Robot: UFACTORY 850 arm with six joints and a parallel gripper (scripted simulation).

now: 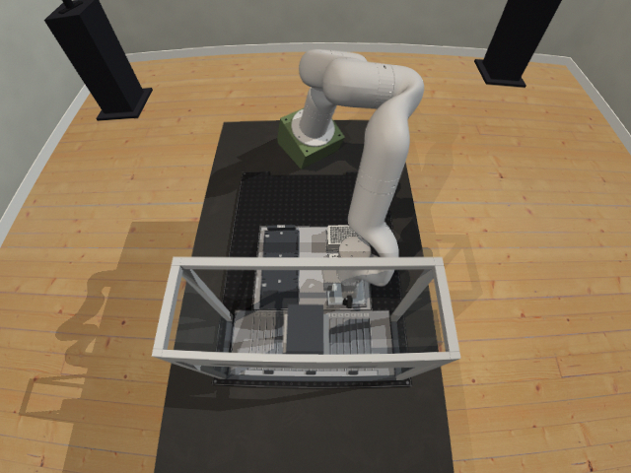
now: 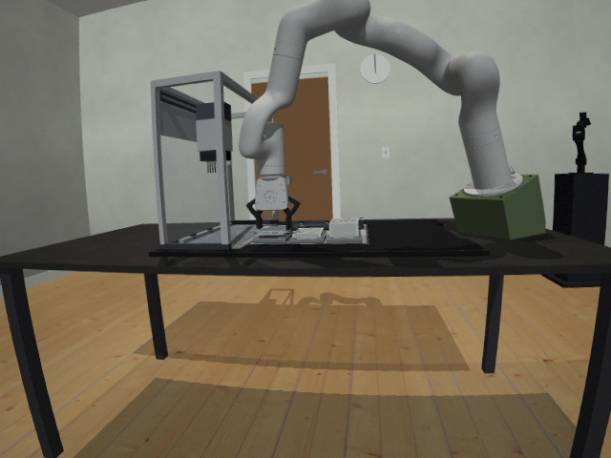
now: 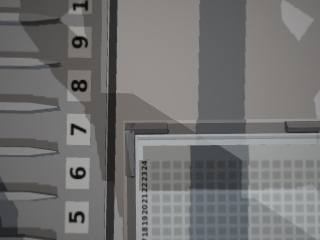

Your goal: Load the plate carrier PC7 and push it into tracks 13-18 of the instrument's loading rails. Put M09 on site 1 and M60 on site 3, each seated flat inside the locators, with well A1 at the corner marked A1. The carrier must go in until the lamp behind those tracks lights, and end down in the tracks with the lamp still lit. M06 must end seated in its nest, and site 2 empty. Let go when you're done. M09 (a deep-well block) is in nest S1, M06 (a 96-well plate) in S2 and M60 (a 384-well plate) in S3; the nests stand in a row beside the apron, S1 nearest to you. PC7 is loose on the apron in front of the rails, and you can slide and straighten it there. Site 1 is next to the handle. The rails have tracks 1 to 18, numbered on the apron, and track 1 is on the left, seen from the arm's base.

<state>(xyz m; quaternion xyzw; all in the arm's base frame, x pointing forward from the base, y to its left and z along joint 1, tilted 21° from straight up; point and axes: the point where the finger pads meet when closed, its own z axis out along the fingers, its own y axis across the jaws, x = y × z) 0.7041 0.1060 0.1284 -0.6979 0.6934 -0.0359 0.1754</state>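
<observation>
Now: the nest s3 3 cm below my hand. From my hand the other things lie so: plate carrier PC7: 10 cm behind, 24 cm to the right, 2 cm below; nest s1: 22 cm behind, 3 cm below; nest S2: 11 cm behind, 1 cm to the left, 3 cm below.
</observation>
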